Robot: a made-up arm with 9 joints. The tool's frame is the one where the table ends. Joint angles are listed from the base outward.
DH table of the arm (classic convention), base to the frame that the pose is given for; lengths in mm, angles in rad. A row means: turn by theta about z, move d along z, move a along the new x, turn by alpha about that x. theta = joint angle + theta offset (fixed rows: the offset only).
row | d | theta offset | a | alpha
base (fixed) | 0 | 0 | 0 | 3.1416
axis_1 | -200 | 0 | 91 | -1.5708
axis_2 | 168 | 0 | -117 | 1.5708
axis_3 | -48 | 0 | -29 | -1.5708
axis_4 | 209 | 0 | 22 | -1.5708
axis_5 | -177 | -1.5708 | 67 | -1.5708
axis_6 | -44 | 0 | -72 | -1.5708
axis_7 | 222 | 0 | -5 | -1.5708
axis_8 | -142 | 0 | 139 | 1.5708
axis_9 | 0 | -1.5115 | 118.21 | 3.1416
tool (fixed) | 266 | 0.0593 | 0 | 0
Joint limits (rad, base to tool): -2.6..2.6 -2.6..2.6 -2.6..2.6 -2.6..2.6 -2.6..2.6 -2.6..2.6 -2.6..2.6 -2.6..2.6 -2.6..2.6
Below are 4 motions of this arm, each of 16 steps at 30 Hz.
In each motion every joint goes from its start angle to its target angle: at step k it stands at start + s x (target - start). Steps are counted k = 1, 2, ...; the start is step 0. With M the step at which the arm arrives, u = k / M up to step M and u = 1 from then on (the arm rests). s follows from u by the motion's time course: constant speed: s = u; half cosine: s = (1 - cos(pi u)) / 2; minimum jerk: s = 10 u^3 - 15 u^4 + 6 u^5.
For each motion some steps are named. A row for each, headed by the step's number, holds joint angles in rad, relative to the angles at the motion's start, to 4 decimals.
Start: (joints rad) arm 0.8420 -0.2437 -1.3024 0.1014 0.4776 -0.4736 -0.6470 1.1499 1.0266
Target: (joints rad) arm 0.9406 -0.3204 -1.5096 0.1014 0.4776 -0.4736 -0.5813 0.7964 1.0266
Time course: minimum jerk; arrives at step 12
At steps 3, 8, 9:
3: 0.0102 -0.0079 -0.0214 0.0000 0.0000 0.0000 0.0068 -0.0366 0.0000
8: 0.0779 -0.0606 -0.1637 0.0000 0.0000 0.0000 0.0519 -0.2793 0.0000
9: 0.0884 -0.0688 -0.1858 0.0000 0.0000 0.0000 0.0589 -0.3169 0.0000

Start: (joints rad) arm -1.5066 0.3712 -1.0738 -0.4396 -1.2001 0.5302 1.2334 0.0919 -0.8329
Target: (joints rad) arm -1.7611 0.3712 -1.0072 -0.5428 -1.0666 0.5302 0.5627 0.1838 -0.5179
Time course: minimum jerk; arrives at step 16
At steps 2, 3, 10, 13, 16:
2: -0.0041 0.0000 0.0011 -0.0017 0.0021 0.0000 -0.0108 0.0015 0.0051
3: -0.0124 0.0000 0.0032 -0.0050 0.0065 0.0000 -0.0327 0.0045 0.0154
10: -0.1845 0.0000 0.0483 -0.0748 0.0968 0.0000 -0.4861 0.0666 0.2283
13: -0.2421 0.0000 0.0634 -0.0982 0.1270 0.0000 -0.6380 0.0874 0.2996
16: -0.2545 0.0000 0.0666 -0.1032 0.1335 0.0000 -0.6707 0.0919 0.3150

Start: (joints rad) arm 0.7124 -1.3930 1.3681 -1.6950 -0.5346 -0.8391 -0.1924 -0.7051 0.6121
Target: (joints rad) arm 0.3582 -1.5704 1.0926 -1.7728 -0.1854 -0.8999 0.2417 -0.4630 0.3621
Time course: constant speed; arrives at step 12
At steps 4, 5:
4: -0.1181 -0.0591 -0.0918 -0.0259 0.1164 -0.0203 0.1447 0.0807 -0.0833
5: -0.1476 -0.0739 -0.1148 -0.0324 0.1455 -0.0253 0.1809 0.1009 -0.1042

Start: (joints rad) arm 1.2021 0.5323 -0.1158 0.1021 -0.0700 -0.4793 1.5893 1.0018 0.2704
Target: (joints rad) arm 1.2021 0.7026 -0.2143 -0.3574 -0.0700 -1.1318 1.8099 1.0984 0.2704
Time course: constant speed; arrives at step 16
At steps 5, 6, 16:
5: 0.0000 0.0532 -0.0308 -0.1436 0.0000 -0.2039 0.0689 0.0302 0.0000
6: 0.0000 0.0639 -0.0369 -0.1723 0.0000 -0.2447 0.0827 0.0362 0.0000
16: 0.0000 0.1703 -0.0985 -0.4595 0.0000 -0.6525 0.2206 0.0966 0.0000

